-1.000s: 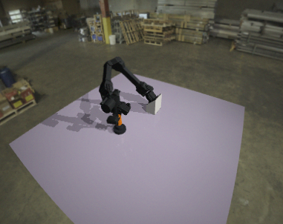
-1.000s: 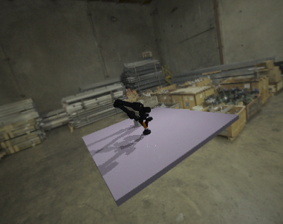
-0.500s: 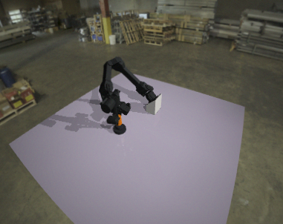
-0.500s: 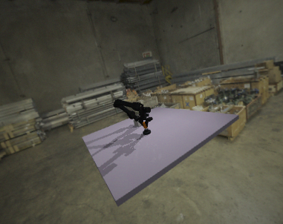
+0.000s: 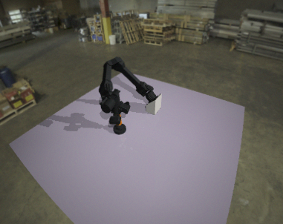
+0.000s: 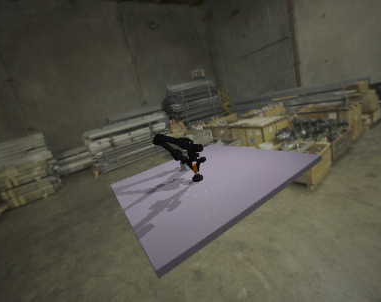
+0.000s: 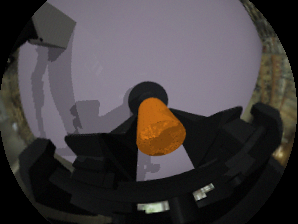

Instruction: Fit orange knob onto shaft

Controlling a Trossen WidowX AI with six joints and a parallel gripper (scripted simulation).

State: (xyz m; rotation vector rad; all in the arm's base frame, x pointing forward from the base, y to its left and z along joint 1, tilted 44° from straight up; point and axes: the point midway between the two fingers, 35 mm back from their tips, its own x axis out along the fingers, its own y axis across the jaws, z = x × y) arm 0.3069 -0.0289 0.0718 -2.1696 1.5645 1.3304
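The orange knob is 30 mm above my gripper tip. Also, from my gripper tip: round pedestal (40 mm below).
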